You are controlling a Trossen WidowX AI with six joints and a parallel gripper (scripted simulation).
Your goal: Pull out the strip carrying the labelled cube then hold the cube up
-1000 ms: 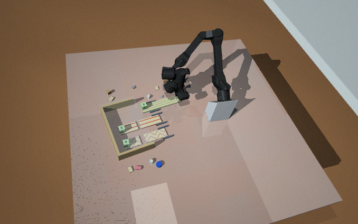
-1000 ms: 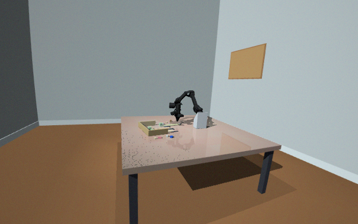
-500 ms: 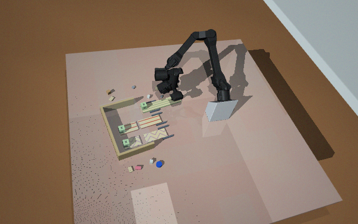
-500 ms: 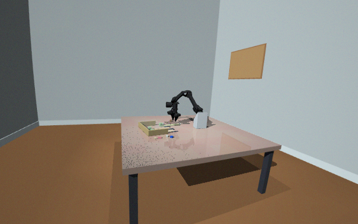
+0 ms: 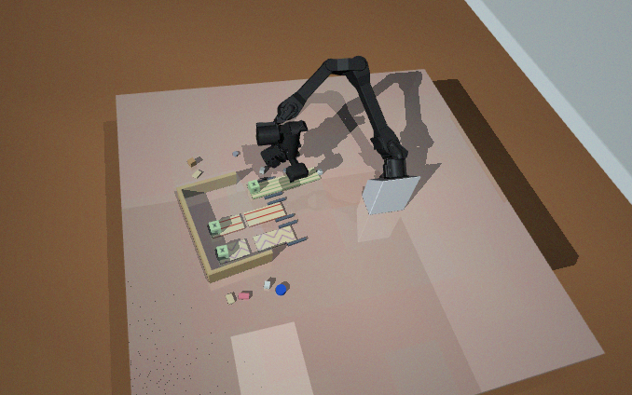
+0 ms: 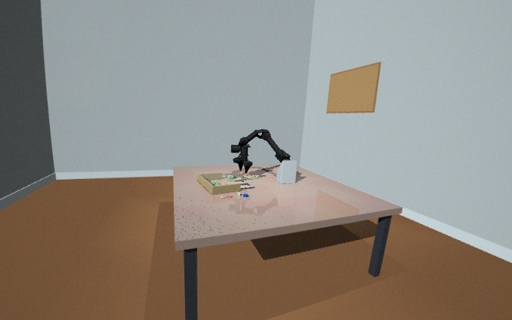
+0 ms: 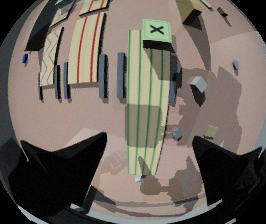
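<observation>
The strip lies 10 mm to the left of my gripper tip and 50 mm below it. Round my gripper tip: pink block 170 mm ahead, 400 mm to the left, 50 mm below; blue disc 60 mm ahead, 390 mm to the left, 50 mm below.
</observation>
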